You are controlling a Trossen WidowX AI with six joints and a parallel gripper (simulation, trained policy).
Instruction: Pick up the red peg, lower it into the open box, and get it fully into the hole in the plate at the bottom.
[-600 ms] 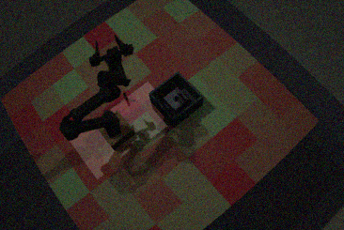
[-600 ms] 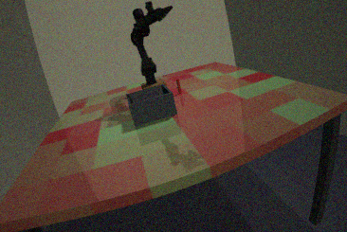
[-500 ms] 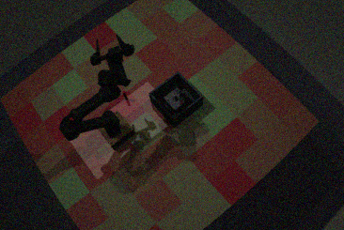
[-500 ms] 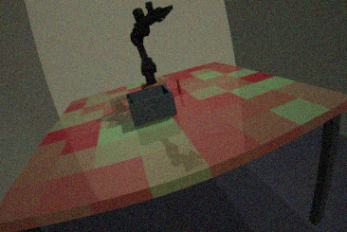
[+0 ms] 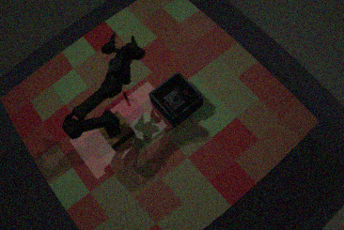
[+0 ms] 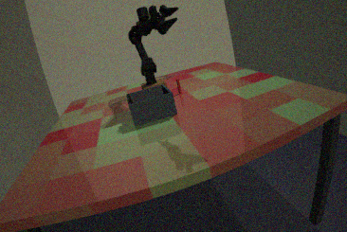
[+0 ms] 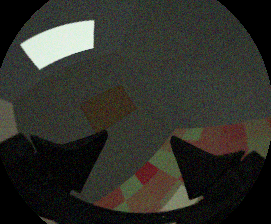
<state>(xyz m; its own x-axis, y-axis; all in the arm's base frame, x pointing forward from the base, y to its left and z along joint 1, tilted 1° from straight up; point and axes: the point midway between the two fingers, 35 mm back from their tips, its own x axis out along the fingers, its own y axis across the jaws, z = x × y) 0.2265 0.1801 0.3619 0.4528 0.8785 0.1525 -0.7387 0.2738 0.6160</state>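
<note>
My gripper tip is now 390 mm above the red peg, 100 mm past it and 60 mm to the left of it. Round my gripper tip: dark box: 400 mm below, 230 mm to the right, 110 mm ahead.
</note>
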